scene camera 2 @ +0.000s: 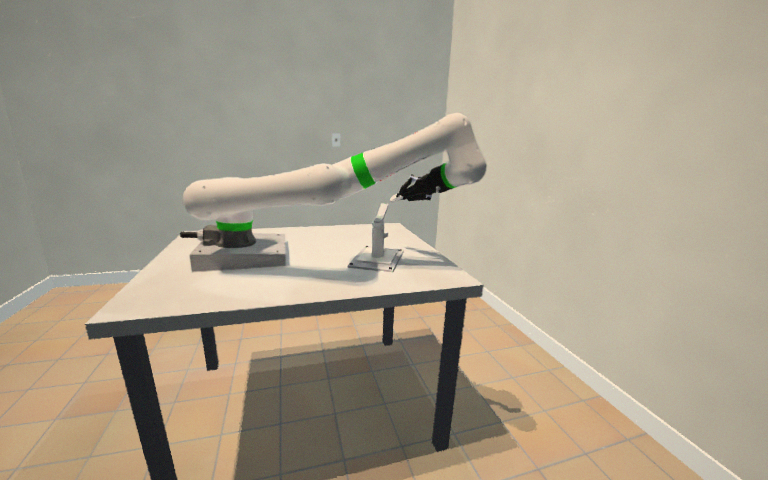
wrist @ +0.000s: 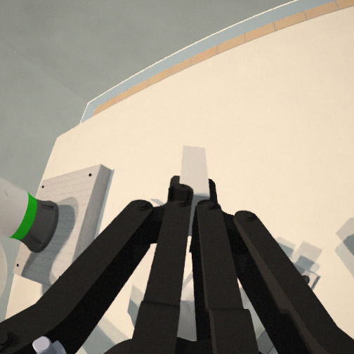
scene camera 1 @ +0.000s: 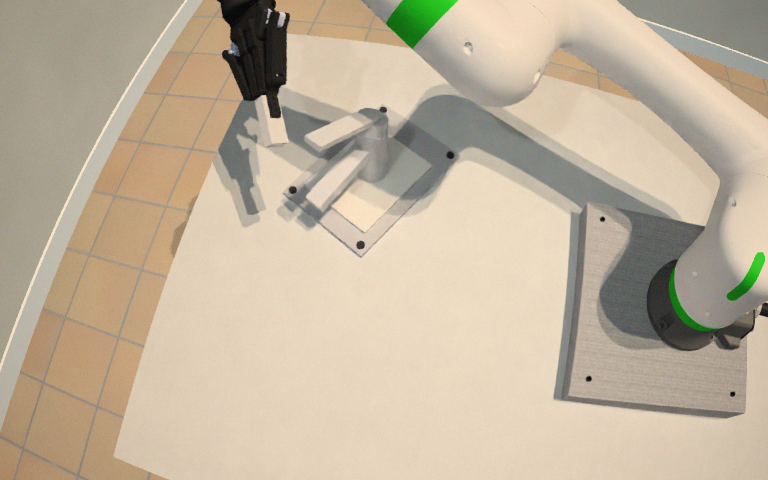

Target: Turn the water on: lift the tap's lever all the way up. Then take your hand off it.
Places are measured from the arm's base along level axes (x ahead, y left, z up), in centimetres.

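Pixels of known places: gripper, fingertip midpoint: [scene camera 2: 392, 199] [scene camera 1: 276, 145]; arm's base, origin of the base link: [scene camera 2: 235, 242] [scene camera 1: 685, 305].
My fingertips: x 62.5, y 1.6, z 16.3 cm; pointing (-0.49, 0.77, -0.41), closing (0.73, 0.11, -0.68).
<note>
Ahead of a thing's pixels: the offset from my fingertips to its top centre. "pt": to the spot under its first point. Level surfaces: height alone.
A grey tap @(pt dx -9.1, dy -10.0, dz -12.2 cm) [scene camera 1: 373, 153] [scene camera 2: 377, 240] stands upright on a square base plate @(pt dx -7.3, dy -1.0, dz -20.7 cm) [scene camera 1: 345, 230]. Its flat lever [scene camera 1: 335, 131] [scene camera 2: 381, 212] leads from the top of the body and slopes steeply up in scene camera 2. The spout @(dx -5.2, dy -5.8, dz -11.6 cm) [scene camera 1: 337, 180] sticks out below the lever. My black gripper [scene camera 1: 274, 127] [scene camera 2: 394, 198] [wrist: 191, 163] is shut on nothing, its pale fingertips together. In scene camera 1 they are left of the lever's free end, with a gap between; in scene camera 2 they are close to its raised end, on the right. In the wrist view the fingers hide most of the tap.
The tap stands on a pale table @(dz -21.6 cm) [scene camera 1: 351, 362] [scene camera 2: 226, 294]. The arm's base sits on a thick grey block [scene camera 1: 651, 367] [scene camera 2: 237, 260] [wrist: 85, 215] at the table's other side. The arm reaches over the table above the tap. A wall [scene camera 2: 594, 169] rises beyond the gripper.
</note>
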